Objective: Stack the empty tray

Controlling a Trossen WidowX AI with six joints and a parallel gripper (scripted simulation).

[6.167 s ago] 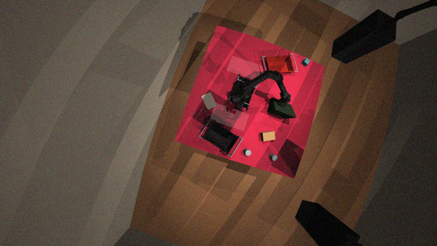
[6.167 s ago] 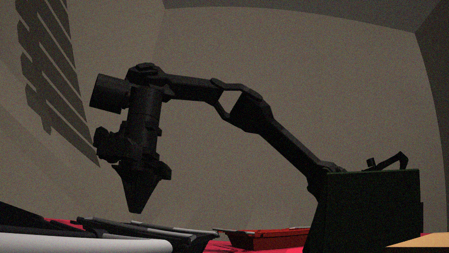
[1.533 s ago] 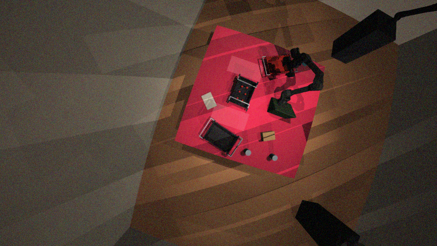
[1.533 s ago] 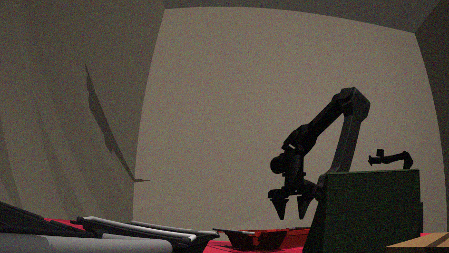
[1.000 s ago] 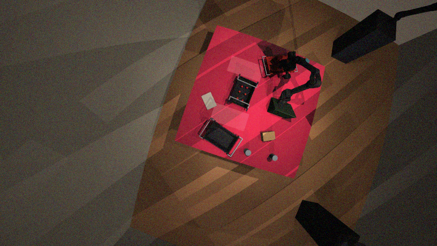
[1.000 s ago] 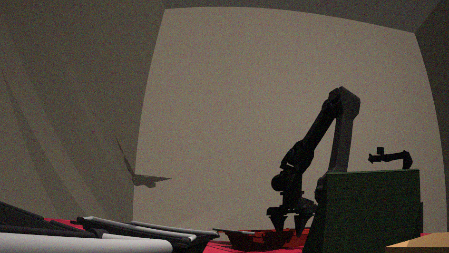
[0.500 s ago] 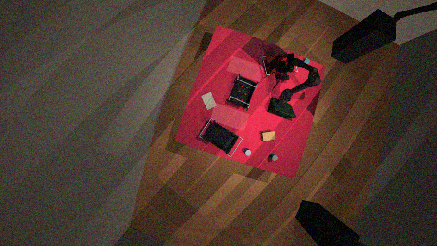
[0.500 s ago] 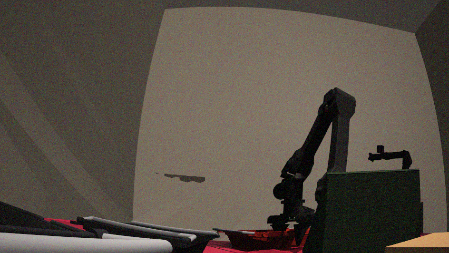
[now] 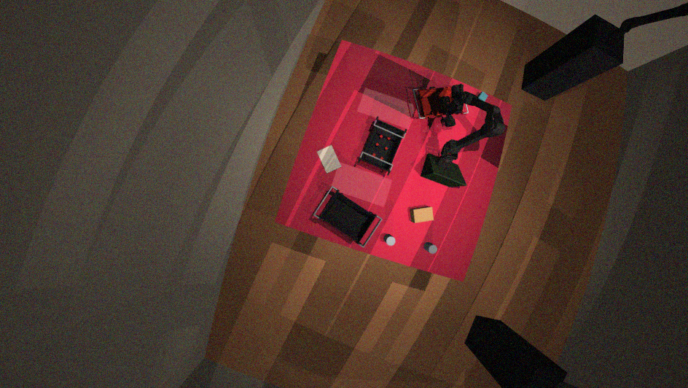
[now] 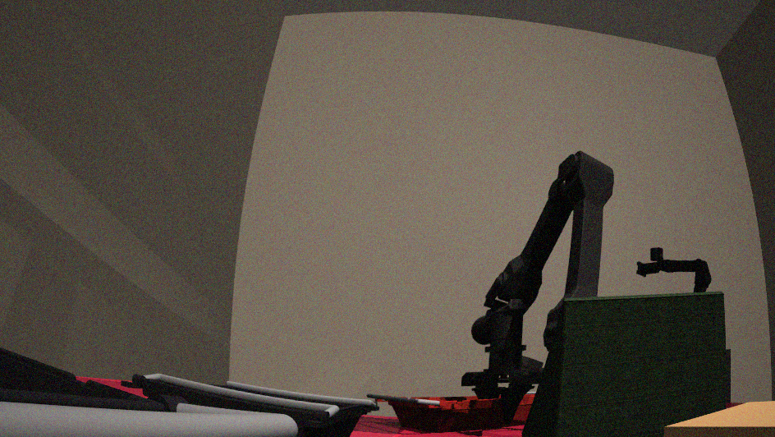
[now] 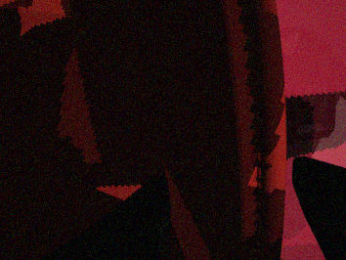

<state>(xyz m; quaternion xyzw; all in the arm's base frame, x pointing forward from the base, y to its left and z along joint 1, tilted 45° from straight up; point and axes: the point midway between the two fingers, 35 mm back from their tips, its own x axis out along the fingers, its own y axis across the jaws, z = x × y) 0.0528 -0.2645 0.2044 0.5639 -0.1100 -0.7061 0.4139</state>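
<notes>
My gripper tip is now 40 mm short of the red tray, 80 mm to the left of it and 30 mm below it. The rest, counted from my gripper tip: teal block 250 mm behind, 240 mm to the right, 10 mm above; white block 600 mm ahead, 500 mm to the left, 10 mm below; tan box 40 mm behind, 650 mm to the left, 20 mm above.
</notes>
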